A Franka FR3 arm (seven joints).
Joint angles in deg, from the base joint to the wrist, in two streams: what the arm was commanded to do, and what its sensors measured. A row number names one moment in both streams.
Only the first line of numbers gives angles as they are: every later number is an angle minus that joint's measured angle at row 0.
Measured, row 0:
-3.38, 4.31, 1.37, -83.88, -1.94, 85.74, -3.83
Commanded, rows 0 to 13:
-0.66, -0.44, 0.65, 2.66, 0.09, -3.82, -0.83
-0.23, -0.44, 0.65, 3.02, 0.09, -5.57, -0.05
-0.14, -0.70, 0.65, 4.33, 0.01, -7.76, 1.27
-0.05, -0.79, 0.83, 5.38, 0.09, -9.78, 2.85
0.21, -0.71, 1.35, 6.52, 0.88, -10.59, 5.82
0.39, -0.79, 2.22, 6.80, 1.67, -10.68, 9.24
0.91, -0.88, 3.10, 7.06, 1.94, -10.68, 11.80
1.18, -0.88, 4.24, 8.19, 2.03, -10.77, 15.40
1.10, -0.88, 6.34, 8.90, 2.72, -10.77, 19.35
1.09, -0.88, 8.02, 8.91, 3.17, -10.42, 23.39
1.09, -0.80, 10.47, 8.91, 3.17, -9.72, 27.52
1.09, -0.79, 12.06, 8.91, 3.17, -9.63, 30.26
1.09, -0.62, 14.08, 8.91, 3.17, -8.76, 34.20
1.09, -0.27, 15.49, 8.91, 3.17, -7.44, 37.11
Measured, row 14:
1.51, -1.01, 11.82, 8.19, 1.75, -9.30, 28.80
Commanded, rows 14 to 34:
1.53, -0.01, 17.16, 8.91, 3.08, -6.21, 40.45
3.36, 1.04, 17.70, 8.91, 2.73, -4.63, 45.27
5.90, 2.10, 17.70, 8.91, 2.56, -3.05, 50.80
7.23, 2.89, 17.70, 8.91, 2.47, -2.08, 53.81
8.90, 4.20, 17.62, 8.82, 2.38, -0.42, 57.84
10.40, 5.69, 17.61, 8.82, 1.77, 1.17, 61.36
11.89, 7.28, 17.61, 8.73, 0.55, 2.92, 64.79
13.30, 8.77, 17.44, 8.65, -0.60, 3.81, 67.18
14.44, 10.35, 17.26, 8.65, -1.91, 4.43, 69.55
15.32, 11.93, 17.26, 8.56, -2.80, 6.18, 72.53
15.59, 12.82, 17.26, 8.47, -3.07, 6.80, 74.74
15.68, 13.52, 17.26, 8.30, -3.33, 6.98, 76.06
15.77, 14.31, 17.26, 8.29, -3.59, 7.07, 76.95
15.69, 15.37, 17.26, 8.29, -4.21, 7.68, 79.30
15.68, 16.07, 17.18, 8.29, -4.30, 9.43, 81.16
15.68, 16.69, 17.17, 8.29, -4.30, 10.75, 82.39
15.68, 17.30, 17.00, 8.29, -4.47, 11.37, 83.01
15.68, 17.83, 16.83, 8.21, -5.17, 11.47, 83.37
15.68, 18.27, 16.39, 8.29, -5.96, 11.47, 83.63
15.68, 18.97, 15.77, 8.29, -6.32, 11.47, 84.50
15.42, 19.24, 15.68, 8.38, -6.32, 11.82, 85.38
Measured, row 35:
15.58, 17.89, 16.29, 7.93, -4.81, 10.42, 82.18
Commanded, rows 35 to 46:
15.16, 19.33, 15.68, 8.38, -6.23, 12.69, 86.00
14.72, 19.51, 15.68, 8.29, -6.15, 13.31, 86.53
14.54, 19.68, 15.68, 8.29, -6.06, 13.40, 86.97
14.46, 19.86, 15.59, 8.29, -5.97, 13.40, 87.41
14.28, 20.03, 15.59, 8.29, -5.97, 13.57, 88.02
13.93, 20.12, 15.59, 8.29, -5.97, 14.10, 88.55
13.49, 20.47, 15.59, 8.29, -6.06, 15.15, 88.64
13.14, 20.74, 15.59, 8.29, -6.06, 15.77, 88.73
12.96, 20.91, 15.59, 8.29, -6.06, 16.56, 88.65
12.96, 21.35, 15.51, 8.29, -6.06, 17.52, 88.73
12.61, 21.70, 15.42, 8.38, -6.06, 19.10, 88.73
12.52, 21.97, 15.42, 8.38, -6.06, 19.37, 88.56
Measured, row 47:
13.59, 20.67, 14.59, 7.96, -5.17, 16.78, 87.35
